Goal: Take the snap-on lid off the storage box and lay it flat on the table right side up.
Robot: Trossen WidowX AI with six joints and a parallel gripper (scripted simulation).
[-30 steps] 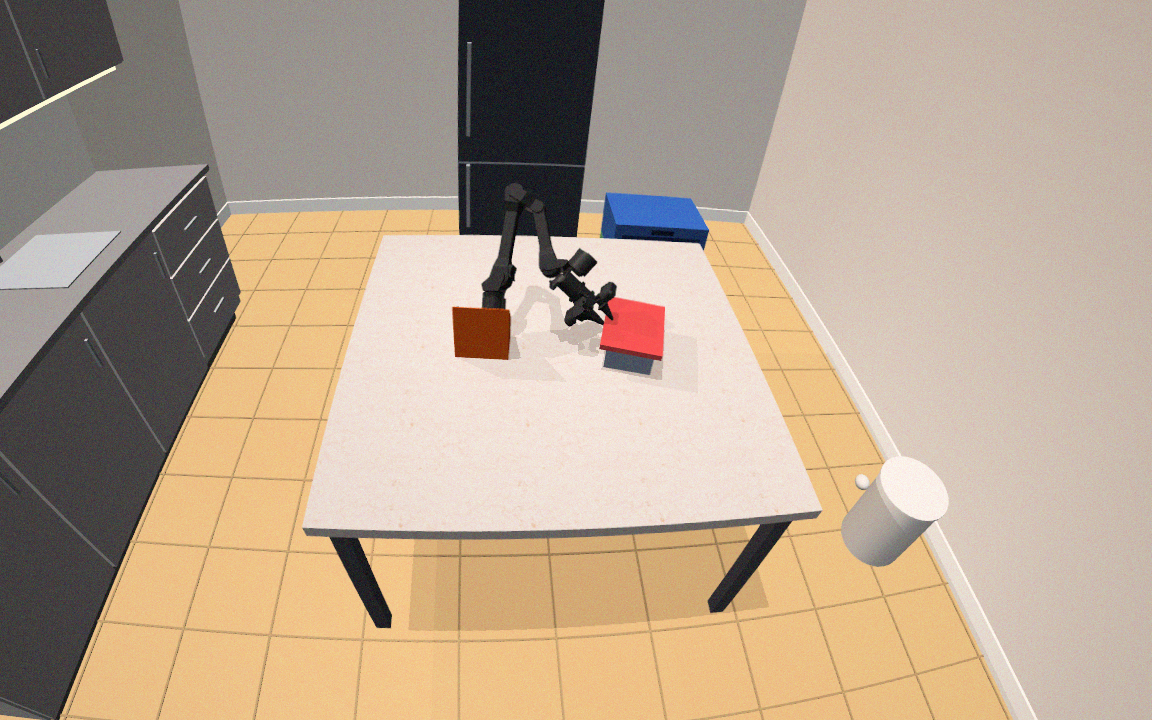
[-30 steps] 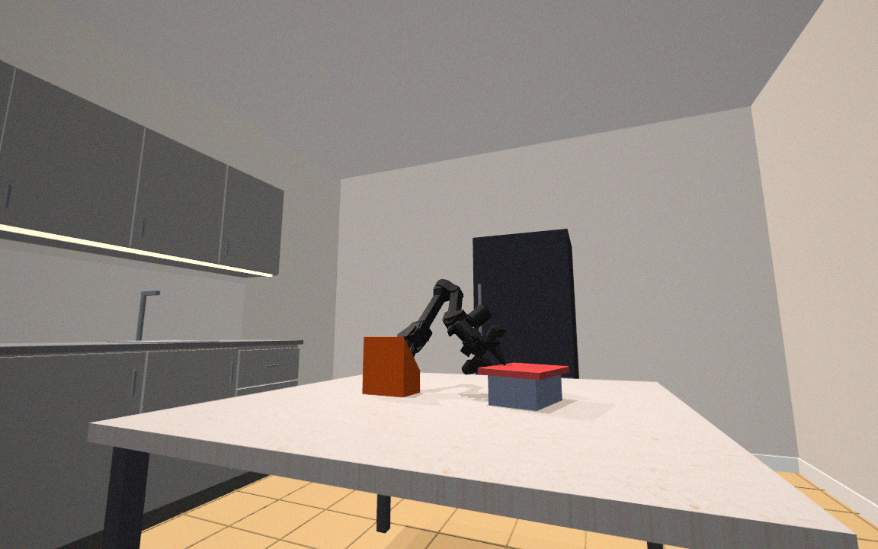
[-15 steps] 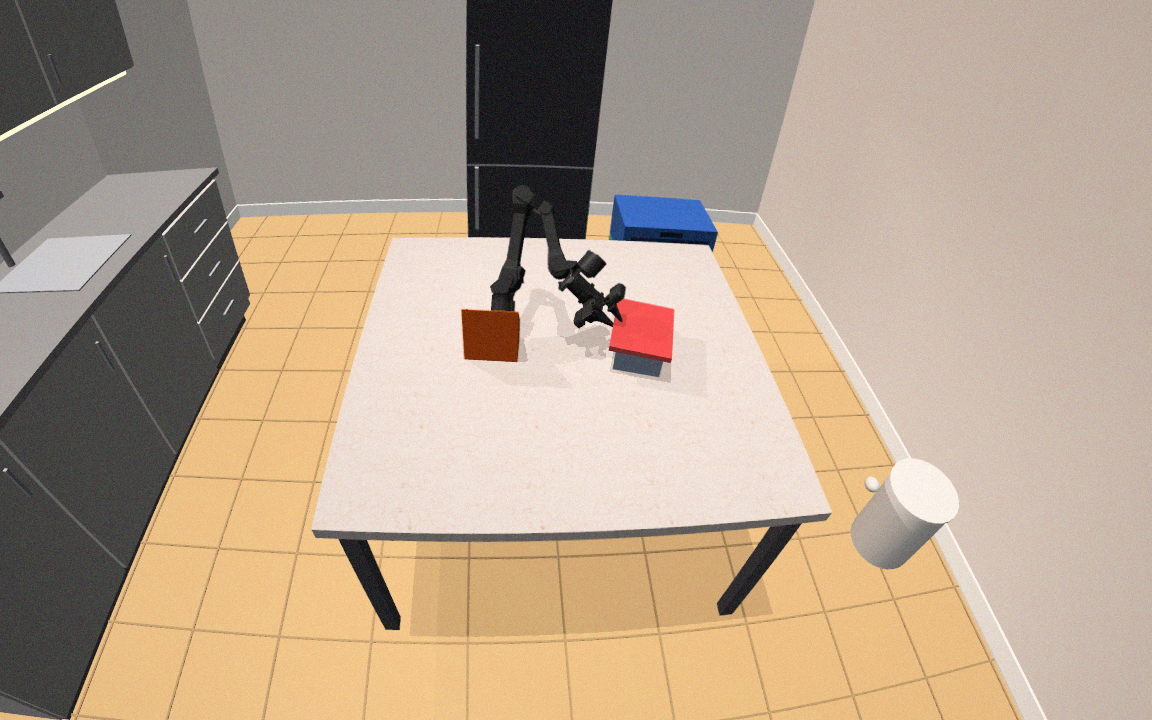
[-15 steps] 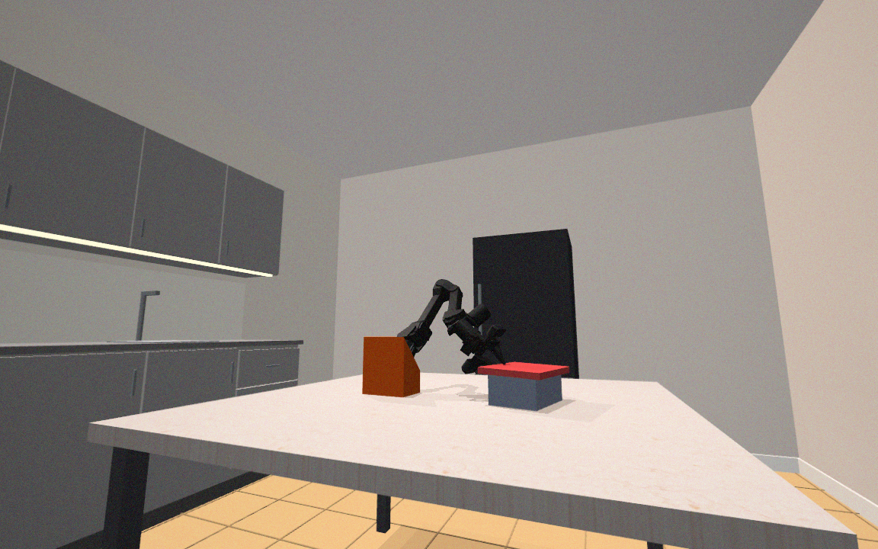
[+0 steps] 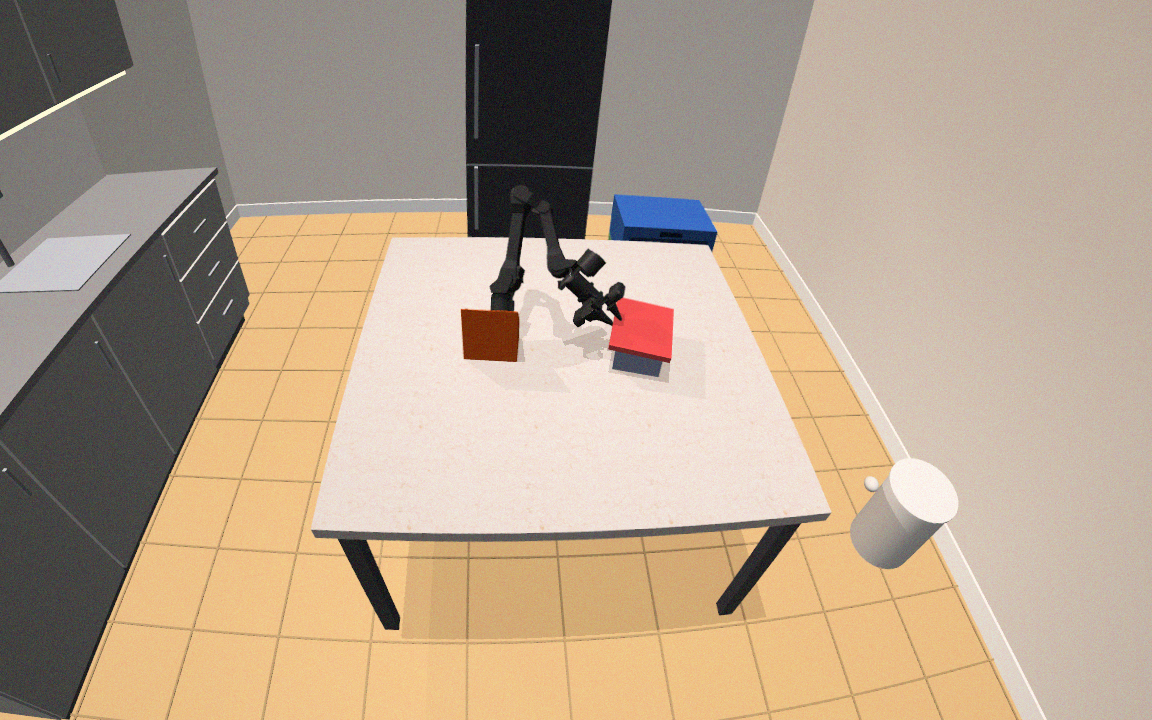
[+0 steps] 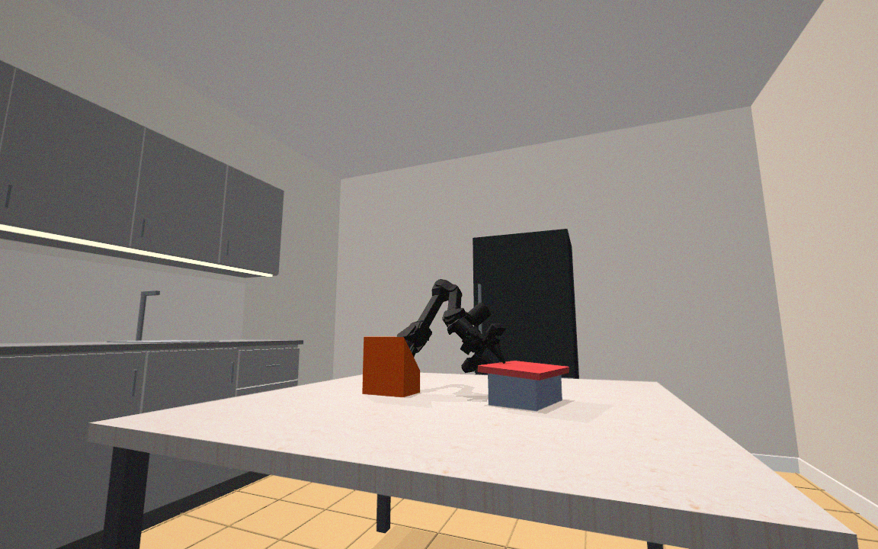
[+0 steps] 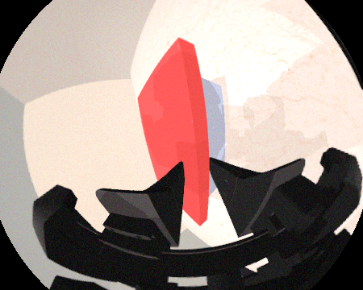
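My gripper tip is now 7 cm short of the red lid and 2 cm to the left of it. Also, from my gripper tip: grey-blue storage box: 7 cm ahead, 2 cm to the right, 5 cm below.
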